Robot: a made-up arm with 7 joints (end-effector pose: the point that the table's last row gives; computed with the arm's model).
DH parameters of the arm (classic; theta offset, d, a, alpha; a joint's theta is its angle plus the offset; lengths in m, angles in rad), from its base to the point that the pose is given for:
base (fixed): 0.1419 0 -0.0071 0
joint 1: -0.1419 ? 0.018 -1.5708
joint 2: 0 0.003 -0.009 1.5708
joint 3: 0 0.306 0.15 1.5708
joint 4: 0 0.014 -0.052 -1.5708
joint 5: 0 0.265 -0.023 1.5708
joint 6: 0 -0.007 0.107 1.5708
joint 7: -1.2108 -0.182 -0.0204 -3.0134
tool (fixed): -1.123 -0.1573 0 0
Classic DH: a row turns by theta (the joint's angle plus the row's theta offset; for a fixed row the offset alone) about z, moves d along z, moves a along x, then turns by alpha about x.
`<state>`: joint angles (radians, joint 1 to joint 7).
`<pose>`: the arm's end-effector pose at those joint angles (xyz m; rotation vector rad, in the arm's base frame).
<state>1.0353 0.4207 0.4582 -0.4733 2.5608 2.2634 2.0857</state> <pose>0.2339 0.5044 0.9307 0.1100 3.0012 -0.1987</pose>
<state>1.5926 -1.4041 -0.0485 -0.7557 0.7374 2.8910 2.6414</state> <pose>0.1045 -0.5691 0.8144 -1.8132 -2.0439 -0.6430</pose>
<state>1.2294 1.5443 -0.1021 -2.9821 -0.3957 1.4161 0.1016</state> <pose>0.0206 -0.0091 0.2436 1.8058 -2.3153 -0.2037</pose>
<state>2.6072 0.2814 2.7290 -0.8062 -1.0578 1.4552 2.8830</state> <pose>0.0822 -0.2156 1.2221 -0.2164 1.3886 1.6098</pose>
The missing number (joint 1, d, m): 0.524
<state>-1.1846 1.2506 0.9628 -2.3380 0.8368 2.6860 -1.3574</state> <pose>0.3869 -0.1806 0.2504 1.3188 -0.2448 0.1647</pose>
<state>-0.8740 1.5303 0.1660 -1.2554 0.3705 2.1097 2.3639</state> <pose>0.4226 -0.4296 0.1246 0.0580 -1.0120 2.6863</pose>
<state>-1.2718 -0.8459 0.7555 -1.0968 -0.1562 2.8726 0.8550</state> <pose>0.1355 0.3247 1.0500 -0.3142 -2.1889 0.0107</pose>
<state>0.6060 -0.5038 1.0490 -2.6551 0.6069 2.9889 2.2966</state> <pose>-0.0653 0.3817 0.7980 0.8290 0.1693 -0.9653</pose>
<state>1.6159 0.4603 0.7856 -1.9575 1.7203 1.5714 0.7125</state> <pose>-0.3325 0.4497 0.5604 -0.4961 2.1015 0.4641</pose>
